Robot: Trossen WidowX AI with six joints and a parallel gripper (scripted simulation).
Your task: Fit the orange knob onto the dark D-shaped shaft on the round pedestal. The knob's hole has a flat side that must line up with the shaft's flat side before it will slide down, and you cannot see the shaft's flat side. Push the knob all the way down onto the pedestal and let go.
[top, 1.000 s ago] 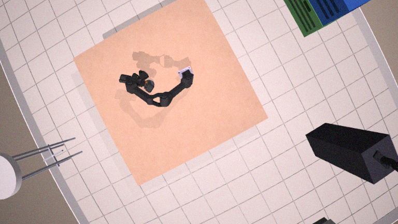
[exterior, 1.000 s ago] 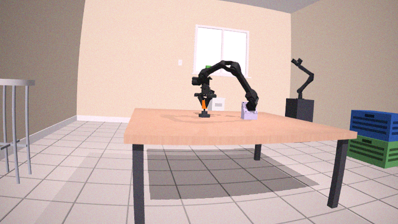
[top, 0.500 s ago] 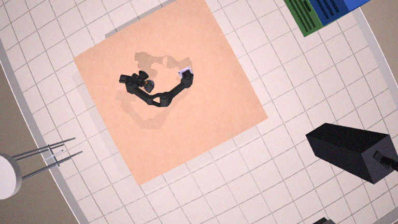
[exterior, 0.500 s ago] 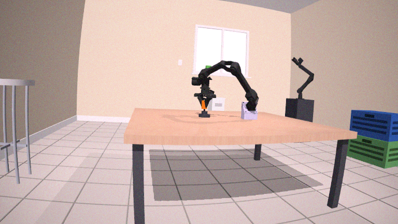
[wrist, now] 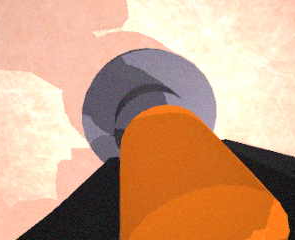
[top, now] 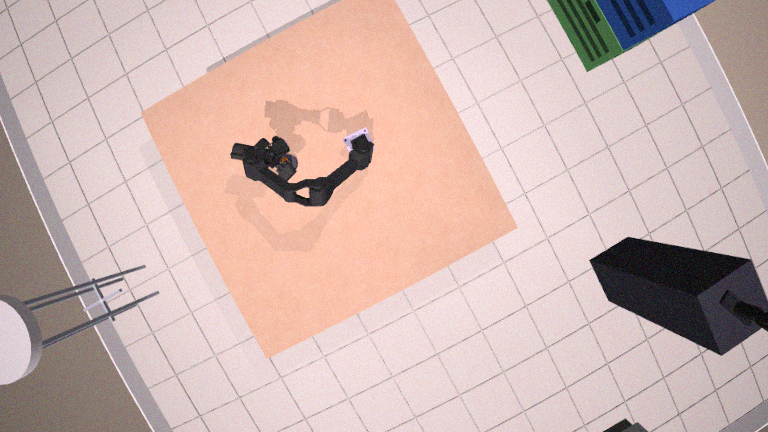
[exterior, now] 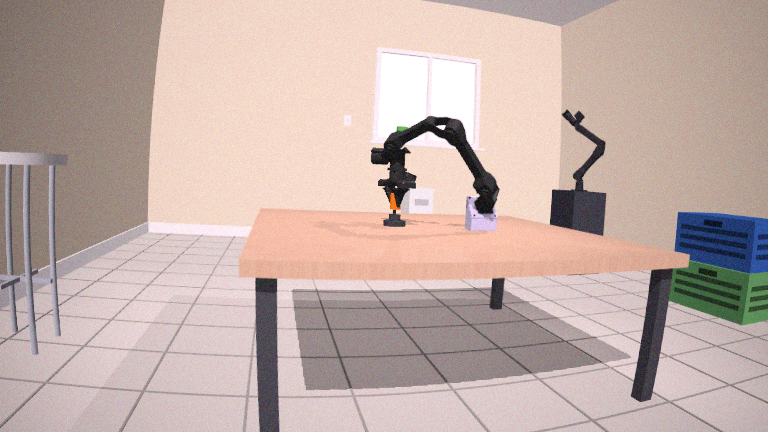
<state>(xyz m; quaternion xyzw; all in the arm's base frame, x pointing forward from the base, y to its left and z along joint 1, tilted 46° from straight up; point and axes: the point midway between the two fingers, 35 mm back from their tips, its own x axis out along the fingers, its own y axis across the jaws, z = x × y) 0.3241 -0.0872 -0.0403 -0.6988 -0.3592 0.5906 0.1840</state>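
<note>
The orange knob is 2 cm above my gripper tip. Also, from my gripper tip: round pedestal 4 cm below.
</note>
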